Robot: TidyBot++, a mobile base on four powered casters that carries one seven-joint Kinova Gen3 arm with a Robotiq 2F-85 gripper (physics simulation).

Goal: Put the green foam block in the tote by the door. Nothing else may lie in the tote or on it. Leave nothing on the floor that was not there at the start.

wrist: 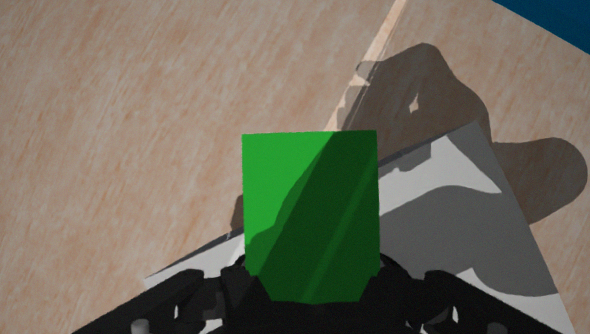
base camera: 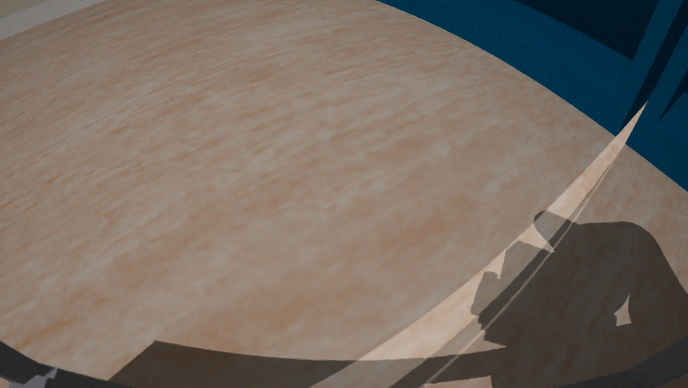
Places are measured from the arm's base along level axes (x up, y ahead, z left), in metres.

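Pixels of known places: gripper, fingertip midpoint: (wrist: 311,262).
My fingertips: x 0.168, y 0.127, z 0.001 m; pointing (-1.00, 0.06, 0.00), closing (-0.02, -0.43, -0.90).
Observation:
Behind a point stands the place of what it marks.
The green foam block (wrist: 312,210) @[z -0.016, x 0.214, y 0.160 m] is in the lower middle of the wrist view, partly in shadow. My gripper (wrist: 311,262) @[z 0.001, x 0.168, y 0.127 m] is shut on it, with a black finger at each side of its lower end. The block hangs above the light grey top of the robot's base (wrist: 440,240) @[z -0.135, x -0.014, y 0.034 m] and covers part of its edge. The gripper and block do not show in the base camera view. The tote and the door cannot be made out in either view.
A blue structure (base camera: 565,65) (wrist: 555,17) with dark openings stands on the wood floor (base camera: 250,175) @[z 0.109, x -0.396, y 0.472 m] (wrist: 150,100) @[z 0.309, x -0.396, y 0.600 m] at the upper right. A pale baseboard (base camera: 40,17) @[z 1.388, x -0.366, y 1.507 m] crosses the upper left corner. The arm's shadow falls at the right, across a thin bright strip of light.

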